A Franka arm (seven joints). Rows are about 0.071 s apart.
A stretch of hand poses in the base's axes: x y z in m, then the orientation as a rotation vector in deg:
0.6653, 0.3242, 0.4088, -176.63, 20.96, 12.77
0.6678, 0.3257, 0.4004, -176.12, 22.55, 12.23
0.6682, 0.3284, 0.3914, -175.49, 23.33, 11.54
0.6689, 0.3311, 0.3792, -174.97, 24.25, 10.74
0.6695, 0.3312, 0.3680, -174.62, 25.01, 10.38
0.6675, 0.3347, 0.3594, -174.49, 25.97, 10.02
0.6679, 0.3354, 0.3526, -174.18, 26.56, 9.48
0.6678, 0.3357, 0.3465, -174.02, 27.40, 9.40
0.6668, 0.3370, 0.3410, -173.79, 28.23, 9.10
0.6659, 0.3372, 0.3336, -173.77, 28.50, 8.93
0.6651, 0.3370, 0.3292, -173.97, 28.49, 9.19
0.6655, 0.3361, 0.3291, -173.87, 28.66, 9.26
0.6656, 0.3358, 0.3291, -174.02, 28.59, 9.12
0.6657, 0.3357, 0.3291, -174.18, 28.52, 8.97
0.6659, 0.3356, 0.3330, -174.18, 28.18, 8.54
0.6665, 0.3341, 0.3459, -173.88, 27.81, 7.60
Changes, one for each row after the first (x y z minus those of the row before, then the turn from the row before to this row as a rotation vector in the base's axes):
0.0025, 0.0015, -0.0084, 0.23, -0.35, -1.08
0.0004, 0.0027, -0.0090, 0.47, -0.48, -0.60
0.0007, 0.0027, -0.0122, 0.33, -0.53, -0.67
0.0006, 0.0001, -0.0112, 0.20, -0.24, -0.54
-0.0020, 0.0035, -0.0086, -0.06, -0.21, -0.63
0.0004, 0.0007, -0.0068, 0.17, -0.36, -0.43
-0.0001, 0.0003, -0.0061, 0.00, -0.03, -0.56
-0.0010, 0.0013, -0.0055, 0.05, -0.18, -0.57
-0.0009, 0.0002, -0.0074, -0.04, -0.10, -0.18
-0.0008, -0.0002, -0.0044, -0.18, 0.19, 0.04
0.0004, -0.0009, -0.0001, 0.07, 0.04, -0.12
0.0001, -0.0003, 0.0000, -0.14, -0.08, 0.06
0.0001, -0.0001, 0.0000, -0.15, -0.08, 0.07
0.0002, -0.0001, 0.0039, 0.04, -0.29, 0.21
0.0006, -0.0015, 0.0129, 0.30, -0.66, 0.17

